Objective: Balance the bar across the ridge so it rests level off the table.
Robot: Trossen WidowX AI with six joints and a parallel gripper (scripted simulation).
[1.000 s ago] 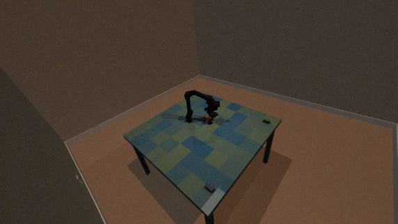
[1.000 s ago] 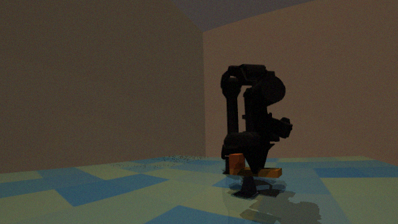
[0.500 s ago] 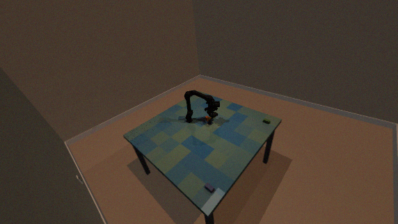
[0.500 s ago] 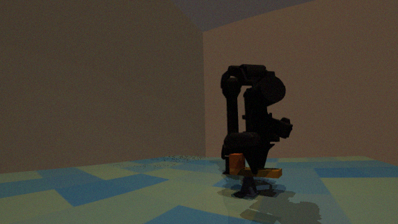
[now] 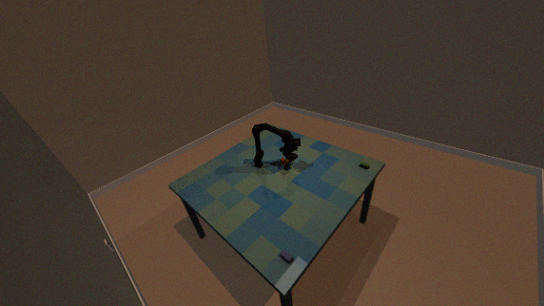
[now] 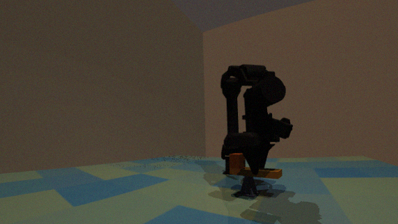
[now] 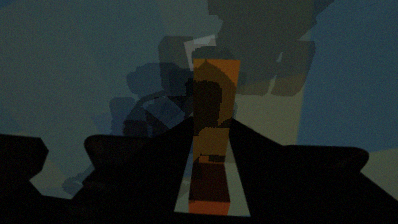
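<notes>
The orange bar lies 10 mm behind my gripper tip, 30 mm to the right of it and 10 mm above it. From my gripper tip the other things lie so: small green block: 510 mm ahead, 350 mm to the left, 40 mm below; then small purple block: 510 mm ahead, 650 mm to the right, 40 mm below.
</notes>
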